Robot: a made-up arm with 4 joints.
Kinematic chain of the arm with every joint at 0, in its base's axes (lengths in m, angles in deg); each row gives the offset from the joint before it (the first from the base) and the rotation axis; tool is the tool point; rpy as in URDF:
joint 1: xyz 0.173 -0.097 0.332 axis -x
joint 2: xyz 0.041 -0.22 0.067 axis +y
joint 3: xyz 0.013 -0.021 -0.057 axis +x
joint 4: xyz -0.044 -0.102 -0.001 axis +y
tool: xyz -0.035 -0.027 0.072 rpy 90 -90 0
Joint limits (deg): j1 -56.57..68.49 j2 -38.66..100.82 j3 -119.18..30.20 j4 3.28..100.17
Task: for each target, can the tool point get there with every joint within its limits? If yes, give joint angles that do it. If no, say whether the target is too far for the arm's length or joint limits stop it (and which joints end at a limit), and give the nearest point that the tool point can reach.
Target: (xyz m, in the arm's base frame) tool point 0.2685 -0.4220 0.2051
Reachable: yes | joints -35.10 82.07 -18.73 42.36
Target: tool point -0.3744 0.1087 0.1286
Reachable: no: too far | nearest point 0.1428 -0.2141 0.2581 | short by 0.623 m
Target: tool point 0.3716 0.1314 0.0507
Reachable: no: joint limits stop it (at a limit: joint 1, joint 2, joint 4) | nearest point 0.2661 -0.2084 0.1818 | short by 0.379 m
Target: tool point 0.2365 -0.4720 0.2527
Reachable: yes | joints -16.69 -3.51 16.88 65.78
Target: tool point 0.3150 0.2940 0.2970
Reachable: no: joint limits stop it (at a limit: joint 1, joint 3, joint 4) | nearest point 0.2358 -0.0197 0.4855 | short by 0.374 m
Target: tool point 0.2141 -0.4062 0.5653
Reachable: yes | joints 25.52 89.15 8.17 40.91
